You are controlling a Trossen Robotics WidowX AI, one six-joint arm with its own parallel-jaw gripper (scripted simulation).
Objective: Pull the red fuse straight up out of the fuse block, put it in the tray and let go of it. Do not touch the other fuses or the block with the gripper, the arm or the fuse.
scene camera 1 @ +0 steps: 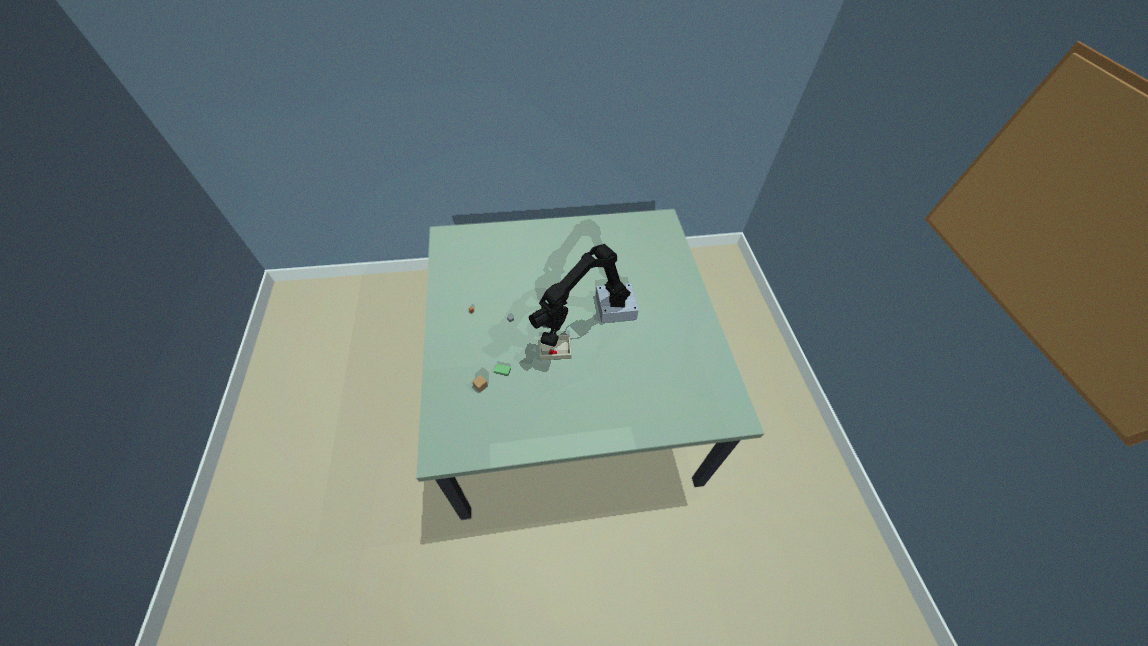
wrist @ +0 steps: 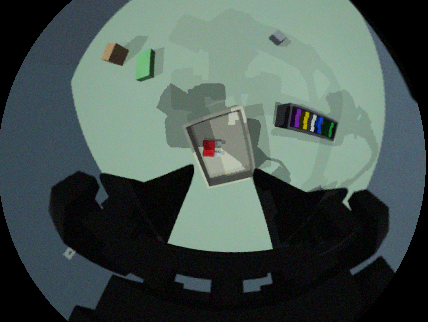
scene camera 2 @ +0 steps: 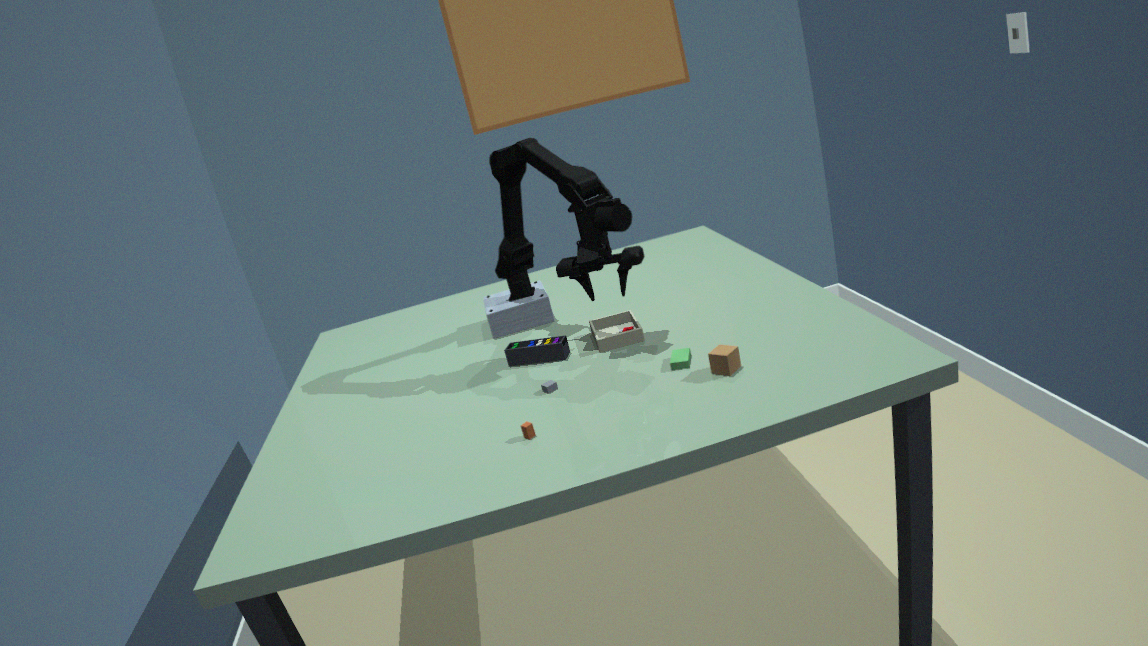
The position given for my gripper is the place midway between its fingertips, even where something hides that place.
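Note:
Scene camera 2 gives me my own gripper [scene camera 2: 608, 298], which is open and holds nothing, along with a beige tray [scene camera 2: 605, 330] and a brown cube [scene camera 2: 725, 360]. In the wrist view I find my gripper again [wrist: 224, 170].

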